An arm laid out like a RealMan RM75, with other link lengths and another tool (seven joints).
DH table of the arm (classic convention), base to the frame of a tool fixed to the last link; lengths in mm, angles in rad. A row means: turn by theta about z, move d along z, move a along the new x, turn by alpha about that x. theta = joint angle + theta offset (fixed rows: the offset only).
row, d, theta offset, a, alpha
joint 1, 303.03, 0, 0, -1.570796
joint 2, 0, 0, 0, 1.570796
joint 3, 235.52, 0, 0, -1.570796
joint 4, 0, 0, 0, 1.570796
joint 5, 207.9, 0, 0, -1.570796
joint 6, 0, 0, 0, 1.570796
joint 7, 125.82, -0.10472, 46.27, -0.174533
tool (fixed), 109.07, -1.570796, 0, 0
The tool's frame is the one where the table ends.
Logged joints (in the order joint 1, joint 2, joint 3, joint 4, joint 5, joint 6, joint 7), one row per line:
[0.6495 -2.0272 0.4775 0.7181 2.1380 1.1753 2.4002]
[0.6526 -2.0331 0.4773 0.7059 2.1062 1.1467 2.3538]
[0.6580 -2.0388 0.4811 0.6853 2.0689 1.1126 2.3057]
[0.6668 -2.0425 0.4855 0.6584 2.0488 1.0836 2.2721]
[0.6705 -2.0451 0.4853 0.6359 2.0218 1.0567 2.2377]
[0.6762 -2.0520 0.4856 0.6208 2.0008 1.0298 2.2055]
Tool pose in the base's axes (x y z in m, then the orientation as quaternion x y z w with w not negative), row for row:
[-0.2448 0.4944 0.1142 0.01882 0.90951 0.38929 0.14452]
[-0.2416 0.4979 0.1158 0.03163 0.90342 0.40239 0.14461]
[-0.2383 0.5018 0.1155 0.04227 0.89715 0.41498 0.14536]
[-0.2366 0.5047 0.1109 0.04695 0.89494 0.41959 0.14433]
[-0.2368 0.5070 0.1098 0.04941 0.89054 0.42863 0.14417]
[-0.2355 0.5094 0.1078 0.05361 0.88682 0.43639 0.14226]
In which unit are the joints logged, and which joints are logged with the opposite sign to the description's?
The joints are logged in radians. Opposite sign: joint 1, joint 7.
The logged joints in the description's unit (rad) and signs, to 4 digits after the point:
[-0.6495 -2.0272 0.4775 0.7181 2.1380 1.1753 -2.4002]
[-0.6526 -2.0331 0.4773 0.7059 2.1062 1.1467 -2.3538]
[-0.6580 -2.0388 0.4811 0.6853 2.0689 1.1126 -2.3057]
[-0.6668 -2.0425 0.4855 0.6584 2.0488 1.0836 -2.2721]
[-0.6705 -2.0451 0.4853 0.6359 2.0218 1.0567 -2.2377]
[-0.6762 -2.0520 0.4856 0.6208 2.0008 1.0298 -2.2055]

